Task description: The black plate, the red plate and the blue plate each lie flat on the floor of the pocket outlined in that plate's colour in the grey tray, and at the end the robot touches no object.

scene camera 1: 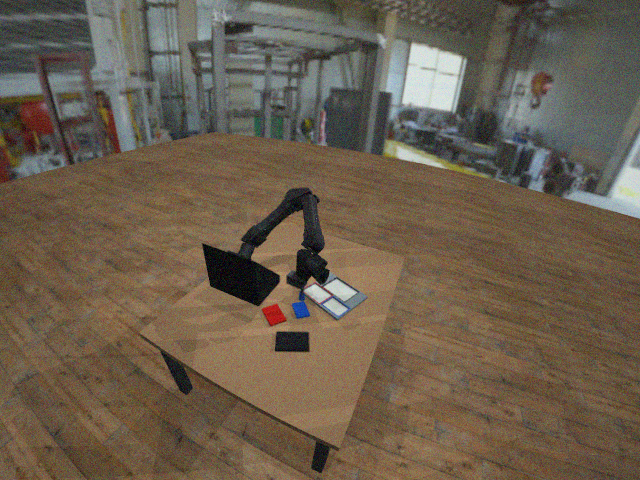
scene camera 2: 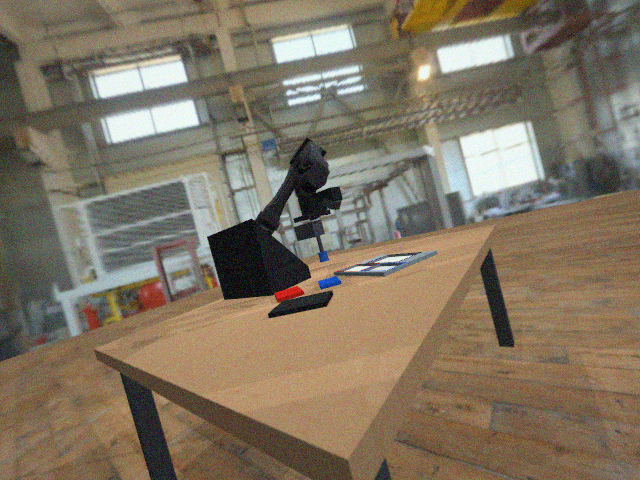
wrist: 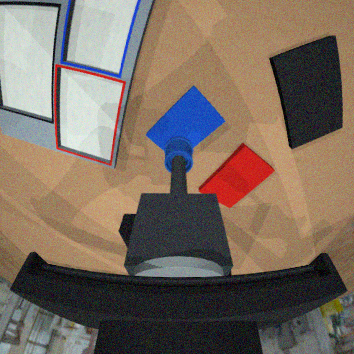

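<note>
The blue plate, the red plate and the black plate lie flat on the table, outside the tray. The grey tray has pockets outlined in black, blue and red; all three pockets show their pale floors. My suction cup is open, holds nothing, and hangs above the table near the blue plate, covering one edge of it in the wrist view.
A black box-like block stands on the wooden table by the arm's base, left of the red plate in scene camera 1. The arm arches over the table behind the plates.
</note>
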